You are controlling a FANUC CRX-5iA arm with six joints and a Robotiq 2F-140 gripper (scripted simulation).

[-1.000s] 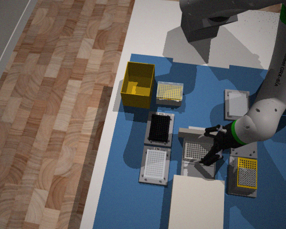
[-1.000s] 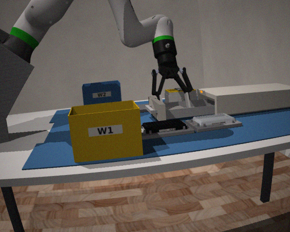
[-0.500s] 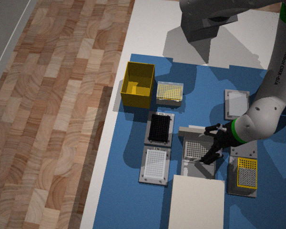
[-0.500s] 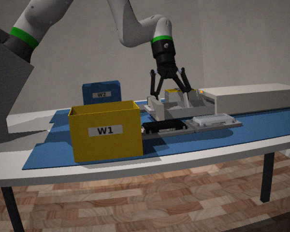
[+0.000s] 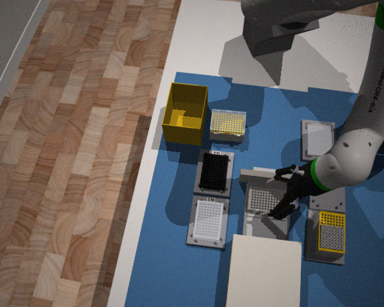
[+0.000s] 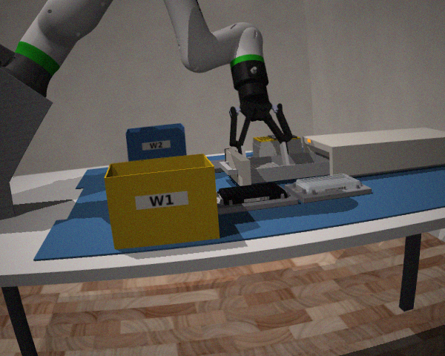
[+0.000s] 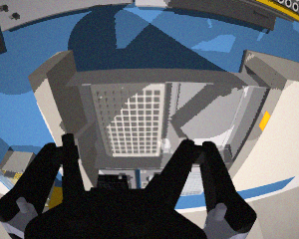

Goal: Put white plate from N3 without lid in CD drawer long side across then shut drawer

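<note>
Right now my hand is 3 cm short of the cooler drawer and 2 cm above it. Also, from my hand: black plate 8 cm behind, 19 cm to the right, 2 cm below; lid 26 cm behind, 17 cm to the left, 3 cm below; yellow rack 8 cm ahead, 19 cm to the left, 1 cm above.
</note>
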